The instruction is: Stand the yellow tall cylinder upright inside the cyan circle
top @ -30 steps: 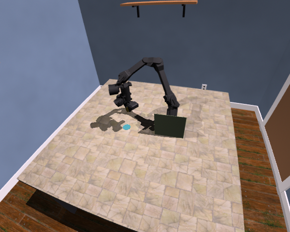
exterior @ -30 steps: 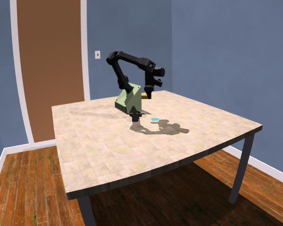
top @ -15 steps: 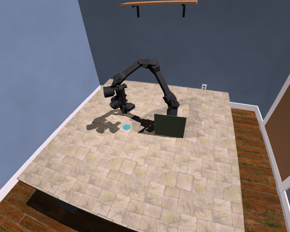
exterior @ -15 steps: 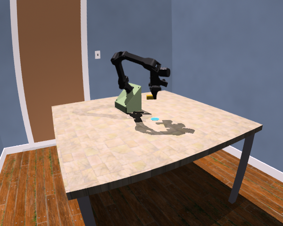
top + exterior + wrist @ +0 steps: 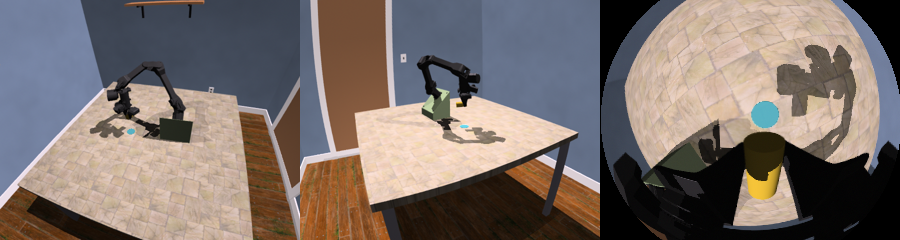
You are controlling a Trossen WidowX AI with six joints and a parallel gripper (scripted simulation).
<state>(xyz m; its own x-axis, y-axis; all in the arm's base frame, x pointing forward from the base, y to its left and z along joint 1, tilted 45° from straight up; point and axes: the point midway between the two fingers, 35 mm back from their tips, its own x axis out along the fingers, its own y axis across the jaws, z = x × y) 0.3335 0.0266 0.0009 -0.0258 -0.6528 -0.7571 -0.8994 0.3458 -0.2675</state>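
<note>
Right now my hand is 170 mm above the cyan circle. Also, from my hand: yellow tall cylinder: 10 mm behind, 20 mm to the right, 20 mm below.
</note>
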